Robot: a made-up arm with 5 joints.
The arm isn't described. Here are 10 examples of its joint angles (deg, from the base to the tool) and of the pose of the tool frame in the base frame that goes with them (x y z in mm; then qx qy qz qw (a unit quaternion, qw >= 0)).
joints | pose
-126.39 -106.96 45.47 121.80 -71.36 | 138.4 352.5 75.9 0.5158 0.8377 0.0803 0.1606
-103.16 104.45 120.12 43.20 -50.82 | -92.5 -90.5 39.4 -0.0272 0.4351 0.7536 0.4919
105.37 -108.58 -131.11 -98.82 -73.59 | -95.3 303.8 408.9 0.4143 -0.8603 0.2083 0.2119
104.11 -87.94 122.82 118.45 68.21 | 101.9 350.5 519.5 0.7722 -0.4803 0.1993 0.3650
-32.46 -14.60 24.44 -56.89 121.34 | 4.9 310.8 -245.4 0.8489 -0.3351 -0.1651 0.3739
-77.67 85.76 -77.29 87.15 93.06 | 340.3 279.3 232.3 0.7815 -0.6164 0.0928 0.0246
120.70 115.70 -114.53 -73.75 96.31 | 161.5 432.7 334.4 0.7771 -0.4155 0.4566 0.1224
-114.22 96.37 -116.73 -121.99 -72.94 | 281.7 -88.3 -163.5 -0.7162 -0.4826 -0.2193 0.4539
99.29 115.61 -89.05 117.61 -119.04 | 251.1 -128.9 369.5 0.5702 0.6198 0.0953 0.5307
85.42 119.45 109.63 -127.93 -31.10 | -239.9 -138.0 98.7 0.1569 0.2726 0.3990 0.8613
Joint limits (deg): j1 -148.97..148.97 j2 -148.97..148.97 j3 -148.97..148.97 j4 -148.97..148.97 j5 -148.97..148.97
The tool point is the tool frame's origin. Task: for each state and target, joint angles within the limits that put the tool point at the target. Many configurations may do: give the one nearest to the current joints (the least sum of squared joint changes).
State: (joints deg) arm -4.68 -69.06 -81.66 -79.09 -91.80
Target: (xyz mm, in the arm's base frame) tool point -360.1 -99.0 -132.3
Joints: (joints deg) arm -33.03 -58.88 -46.83 -81.77 -104.13
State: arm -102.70 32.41 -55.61 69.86 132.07
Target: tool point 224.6 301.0 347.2
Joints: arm -90.69 76.19 -43.52 71.04 88.94
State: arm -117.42 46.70 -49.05 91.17 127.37
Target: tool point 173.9 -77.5 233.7
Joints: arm -113.00 80.96 -88.72 48.14 148.97
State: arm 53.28 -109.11 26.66 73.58 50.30
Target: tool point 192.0 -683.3 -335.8
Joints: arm 9.90 -129.33 12.95 54.95 55.99
